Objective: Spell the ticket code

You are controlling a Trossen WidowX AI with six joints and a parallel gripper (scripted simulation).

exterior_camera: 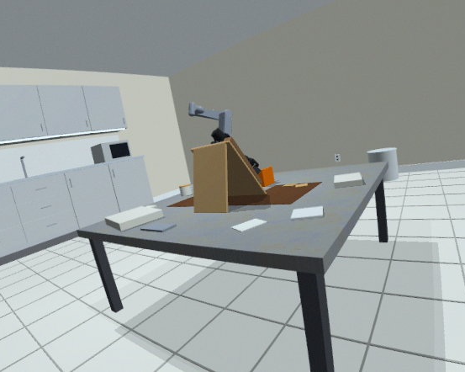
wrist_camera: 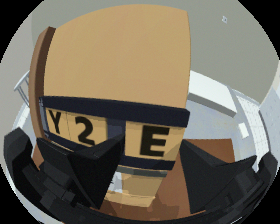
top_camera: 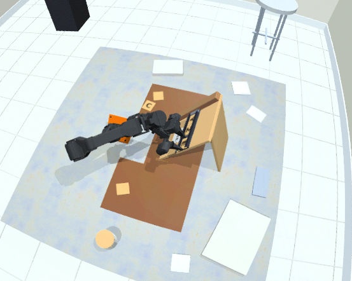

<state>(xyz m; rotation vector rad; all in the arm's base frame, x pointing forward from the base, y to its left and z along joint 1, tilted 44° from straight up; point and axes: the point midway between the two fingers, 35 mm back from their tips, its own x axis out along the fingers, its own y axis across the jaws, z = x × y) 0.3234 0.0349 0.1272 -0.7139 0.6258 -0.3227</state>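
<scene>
The white ticket lies 8 cm to the left of my gripper tip, 8 cm below it and 4 cm behind it. Round my gripper tip: grey card: 39 cm ahead, 16 cm below, 3 cm to the right; white box: 32 cm to the right, 31 cm ahead, 15 cm below; brown mat: 17 cm below, 14 cm behind, 5 cm to the left.
</scene>
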